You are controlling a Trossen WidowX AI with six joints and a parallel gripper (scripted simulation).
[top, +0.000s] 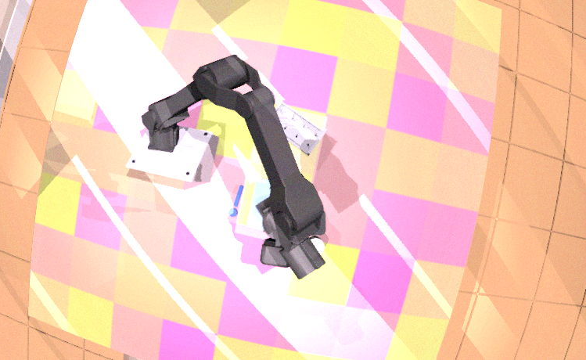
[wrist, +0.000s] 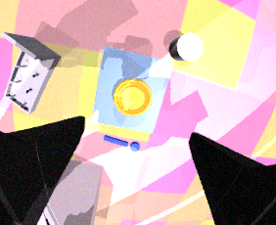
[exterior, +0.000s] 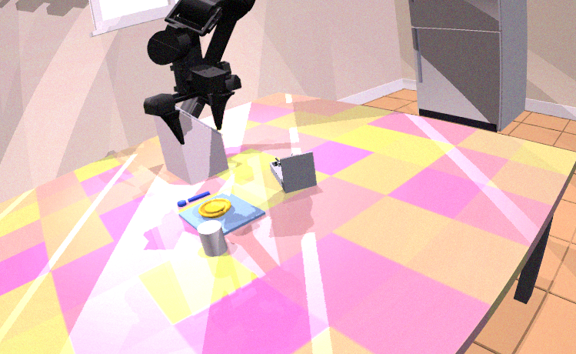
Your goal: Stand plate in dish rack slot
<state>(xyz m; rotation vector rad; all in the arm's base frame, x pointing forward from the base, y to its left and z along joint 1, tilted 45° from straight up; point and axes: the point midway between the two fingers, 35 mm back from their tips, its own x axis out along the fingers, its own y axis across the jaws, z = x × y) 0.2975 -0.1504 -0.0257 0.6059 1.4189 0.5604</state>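
Now: gripper tip 20 mm past the yellow plate and 160 mm above it. Also, from my gripper tip: white cup 90 mm ahead, 70 mm to the right, 150 mm below; light blue mat 10 mm behind, 170 mm below; blue spoon 130 mm behind, 170 mm below.
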